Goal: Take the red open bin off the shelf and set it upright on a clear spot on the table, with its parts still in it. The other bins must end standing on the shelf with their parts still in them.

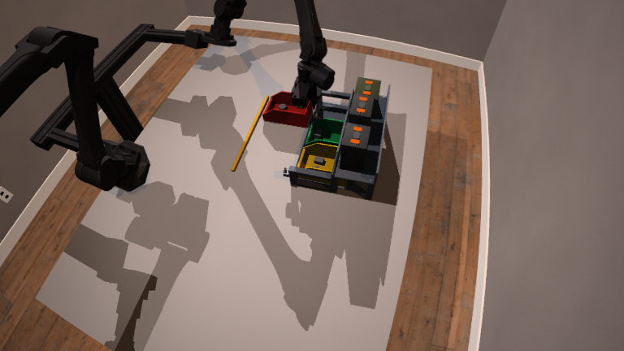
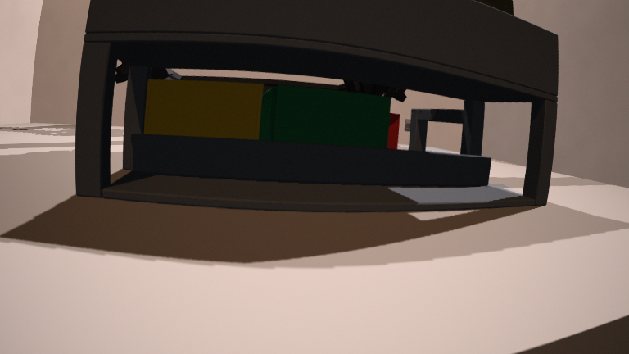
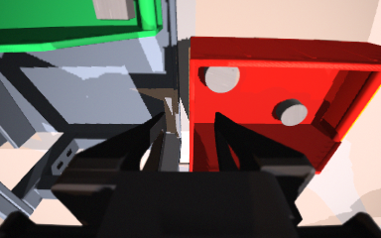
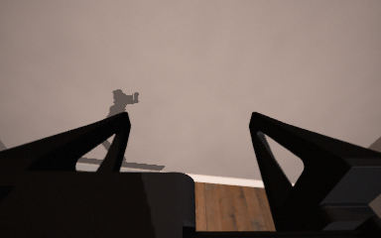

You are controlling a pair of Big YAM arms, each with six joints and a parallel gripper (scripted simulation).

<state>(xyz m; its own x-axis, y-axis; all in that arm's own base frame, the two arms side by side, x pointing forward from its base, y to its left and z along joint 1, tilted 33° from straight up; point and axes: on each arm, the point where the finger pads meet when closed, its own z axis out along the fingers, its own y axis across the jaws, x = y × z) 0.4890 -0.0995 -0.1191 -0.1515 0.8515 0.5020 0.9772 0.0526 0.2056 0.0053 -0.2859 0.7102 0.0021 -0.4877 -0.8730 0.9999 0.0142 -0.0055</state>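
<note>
Right now my left hand is 8 cm past the red open bin and 3 cm above it. From my left hand the other things lie so: grey shelf (14 cm ahead, 10 cm to the right); green bin (11 cm ahead, 10 cm to the right, 2 cm below).
</note>
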